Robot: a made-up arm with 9 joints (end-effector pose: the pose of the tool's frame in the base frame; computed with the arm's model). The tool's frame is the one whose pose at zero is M. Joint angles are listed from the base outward.
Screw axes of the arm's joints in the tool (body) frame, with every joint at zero. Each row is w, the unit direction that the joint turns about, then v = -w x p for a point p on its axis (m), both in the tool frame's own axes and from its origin. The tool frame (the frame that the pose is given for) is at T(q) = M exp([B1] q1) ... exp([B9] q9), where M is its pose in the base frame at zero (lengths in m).
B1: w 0 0 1 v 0.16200 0.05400 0.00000
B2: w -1 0 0 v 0.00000 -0.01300 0.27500
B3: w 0 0 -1 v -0.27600 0.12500 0.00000
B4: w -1 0 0 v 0.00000 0.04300 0.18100
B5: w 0 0 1 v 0.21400 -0.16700 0.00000
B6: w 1 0 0 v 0.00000 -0.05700 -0.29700
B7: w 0 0 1 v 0.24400 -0.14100 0.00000
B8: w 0 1 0 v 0.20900 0.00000 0.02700
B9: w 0 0 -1 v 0.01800 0.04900 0.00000
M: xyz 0.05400 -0.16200 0.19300 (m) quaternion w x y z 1 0 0 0
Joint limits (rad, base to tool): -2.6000..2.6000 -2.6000..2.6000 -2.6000..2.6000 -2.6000..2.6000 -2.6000..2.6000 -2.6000..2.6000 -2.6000..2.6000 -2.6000..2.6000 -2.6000..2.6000
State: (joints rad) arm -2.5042 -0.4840 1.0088 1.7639 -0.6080 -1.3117 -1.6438 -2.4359 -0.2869
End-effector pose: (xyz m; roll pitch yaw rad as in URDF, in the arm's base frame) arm 0.3334 0.0441 0.1952 0.7265 0.8270 2.0243
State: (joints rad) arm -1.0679 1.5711 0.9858 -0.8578 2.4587 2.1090 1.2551 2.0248 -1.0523
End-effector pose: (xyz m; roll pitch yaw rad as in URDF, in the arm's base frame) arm -0.0194 0.1632 -0.0228 1.2725 -0.9497 2.9488
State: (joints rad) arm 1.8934 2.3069 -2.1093 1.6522 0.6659 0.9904 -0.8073 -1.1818 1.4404
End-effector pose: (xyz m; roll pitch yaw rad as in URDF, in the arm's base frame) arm -0.4308 0.3276 0.3430 -0.9790 0.6491 2.7515
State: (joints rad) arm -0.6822 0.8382 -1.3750 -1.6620 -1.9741 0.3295 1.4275 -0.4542 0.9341
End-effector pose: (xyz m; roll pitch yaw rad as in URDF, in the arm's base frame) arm 0.0764 -0.1668 0.2978 -0.4852 0.5843 -1.9133
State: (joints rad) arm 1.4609 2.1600 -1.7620 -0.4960 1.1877 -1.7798 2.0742 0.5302 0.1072
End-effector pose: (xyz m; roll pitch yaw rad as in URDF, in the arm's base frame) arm -0.1354 0.0346 0.2142 0.1820 -0.0515 -0.0525
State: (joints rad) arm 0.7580 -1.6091 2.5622 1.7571 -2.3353 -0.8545 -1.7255 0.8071 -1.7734
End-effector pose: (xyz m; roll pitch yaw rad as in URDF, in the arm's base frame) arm -0.3991 0.2067 0.1602 -2.6205 -0.0981 -0.1032
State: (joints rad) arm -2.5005 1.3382 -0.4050 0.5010 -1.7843 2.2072 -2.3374 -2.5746 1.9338
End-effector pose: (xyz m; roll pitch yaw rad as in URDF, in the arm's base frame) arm 0.0160 -0.5381 0.1162 1.3308 1.1893 0.0746
